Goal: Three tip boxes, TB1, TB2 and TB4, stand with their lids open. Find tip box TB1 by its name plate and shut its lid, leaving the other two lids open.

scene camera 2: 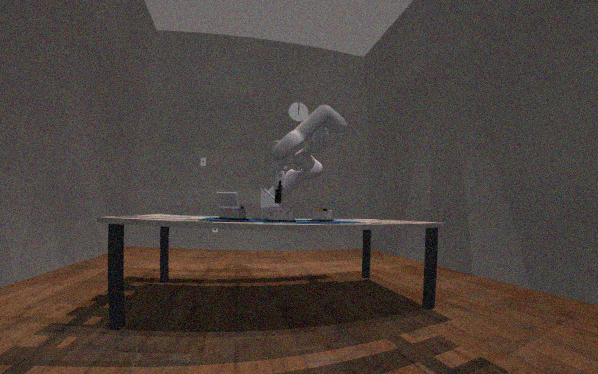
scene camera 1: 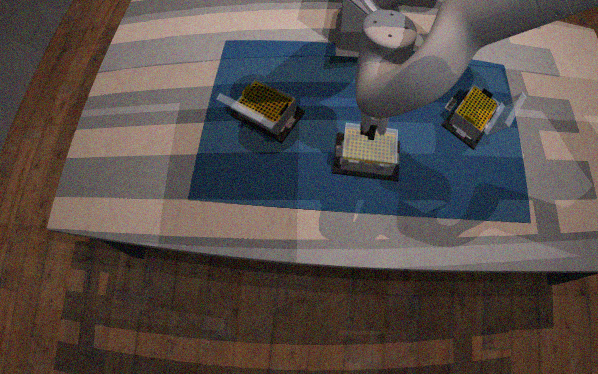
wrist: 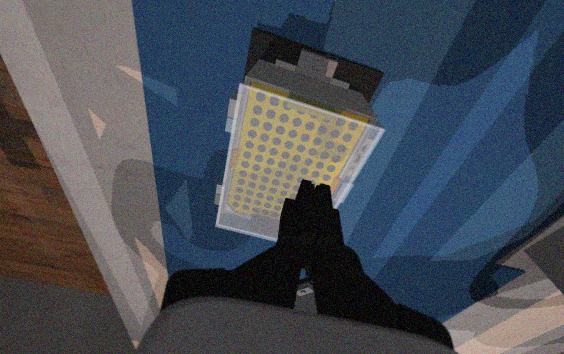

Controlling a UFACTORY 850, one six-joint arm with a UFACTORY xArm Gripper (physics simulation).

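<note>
Three tip boxes stand on dark bases; I cannot read their name plates, so I cannot tell which is TB1. The middle box (scene camera 1: pixel 370 167) (scene camera 2: pixel 278 214) (wrist: pixel 305 86) has a clear lid (scene camera 1: pixel 361 145) (scene camera 2: pixel 267 197) (wrist: pixel 285 145), raised at a slant in scene camera 2 and overlapping its yellow rack from above. The left box (scene camera 1: pixel 268 102) (scene camera 2: pixel 233 213) has its lid (scene camera 1: pixel 246 112) (scene camera 2: pixel 227 199) standing open. The right box (scene camera 1: pixel 475 110) (scene camera 2: pixel 321 215) has its lid (scene camera 1: pixel 516 109) open at its right. My gripper (scene camera 1: pixel 371 136) (scene camera 2: pixel 278 201) (wrist: pixel 308 199) is shut and empty, close to the middle lid; contact is unclear.
The boxes stand on a blue mat (scene camera 1: pixel 250 180) (wrist: pixel 190 100) on a striped table (scene camera 1: pixel 125 215) (scene camera 2: pixel 150 218). The arm (scene camera 1: pixel 415 85) (scene camera 2: pixel 300 140) reaches over the mat from the back. Its grey base block (scene camera 1: pixel 348 30) stands behind the mat.
</note>
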